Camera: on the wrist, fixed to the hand. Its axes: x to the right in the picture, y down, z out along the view.
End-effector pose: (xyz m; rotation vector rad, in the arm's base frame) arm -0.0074 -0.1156 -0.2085 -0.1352 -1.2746 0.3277
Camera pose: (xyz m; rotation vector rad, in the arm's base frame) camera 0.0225 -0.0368 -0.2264 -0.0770 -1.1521 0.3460
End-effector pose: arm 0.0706 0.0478 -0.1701 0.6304 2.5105 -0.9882
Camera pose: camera 0.0898 0.1293 -0.1908 0.7025 2.5900 -1.0854
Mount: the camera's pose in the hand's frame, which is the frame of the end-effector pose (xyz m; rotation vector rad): 0.0160 0.0746 -0.0401 0.0741 0.1107 -0.0191
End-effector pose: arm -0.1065 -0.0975 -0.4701 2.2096 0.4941 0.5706
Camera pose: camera -0.1030 -0.1113 -0.3851 2.2493 0.6021 0.6770
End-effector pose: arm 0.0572 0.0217 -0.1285 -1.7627 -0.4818 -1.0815
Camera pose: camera 0.1013 -0.0493 -0.1495 -1.6273 -0.4654 -1.1536
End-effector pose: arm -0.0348 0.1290 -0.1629 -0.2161 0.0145 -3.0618
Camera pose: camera -0.0509 0.0536 -0.2014 -0.0425 -0.0952 -3.0822
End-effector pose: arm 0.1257 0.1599 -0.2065 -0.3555 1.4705 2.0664
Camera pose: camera 0.0646 0.1103 -0.1715 -0.4590 1.5977 1.9993
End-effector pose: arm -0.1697 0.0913 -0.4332 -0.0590 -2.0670 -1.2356
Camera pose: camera -0.1311 0.0953 -0.3562 0.0622 -2.0193 -1.1466
